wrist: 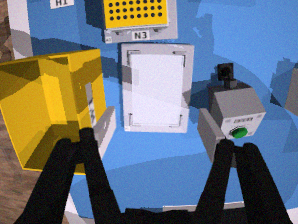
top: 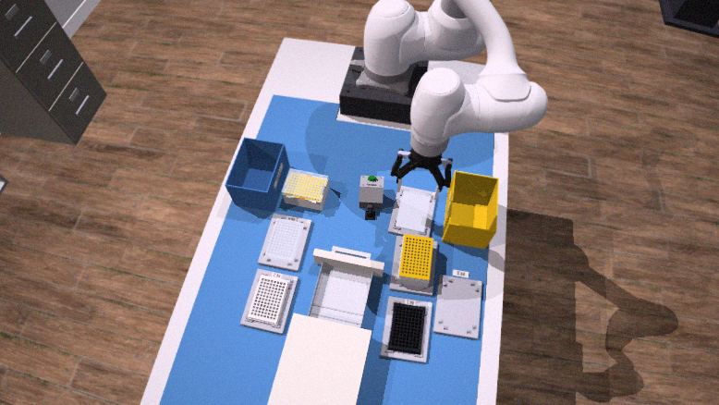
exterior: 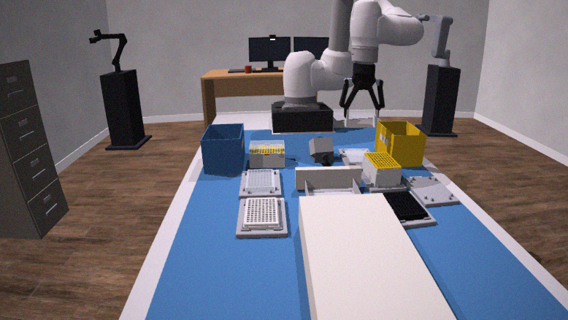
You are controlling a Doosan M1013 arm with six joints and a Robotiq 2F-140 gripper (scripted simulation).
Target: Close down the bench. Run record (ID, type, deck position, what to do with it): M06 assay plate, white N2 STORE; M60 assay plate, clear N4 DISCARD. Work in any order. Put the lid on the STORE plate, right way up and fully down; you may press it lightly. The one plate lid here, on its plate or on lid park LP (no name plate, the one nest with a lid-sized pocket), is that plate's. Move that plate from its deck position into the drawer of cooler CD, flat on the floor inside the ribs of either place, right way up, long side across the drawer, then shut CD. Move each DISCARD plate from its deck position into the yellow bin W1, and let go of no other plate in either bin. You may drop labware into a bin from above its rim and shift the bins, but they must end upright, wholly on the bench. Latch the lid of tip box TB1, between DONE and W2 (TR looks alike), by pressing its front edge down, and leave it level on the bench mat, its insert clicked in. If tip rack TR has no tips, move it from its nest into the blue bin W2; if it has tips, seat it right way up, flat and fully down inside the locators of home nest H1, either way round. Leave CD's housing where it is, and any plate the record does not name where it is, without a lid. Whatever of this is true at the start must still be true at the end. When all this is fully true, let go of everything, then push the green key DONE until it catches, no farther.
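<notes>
Right now my hand is 13 cm above the clear plate lid. The rest, counted from my hand: green key DONE (5 cm behind, 14 cm to the right, 8 cm below); then lid park nest (14 cm below); then tip rack TR (16 cm ahead, 3 cm to the left, 10 cm below).
</notes>
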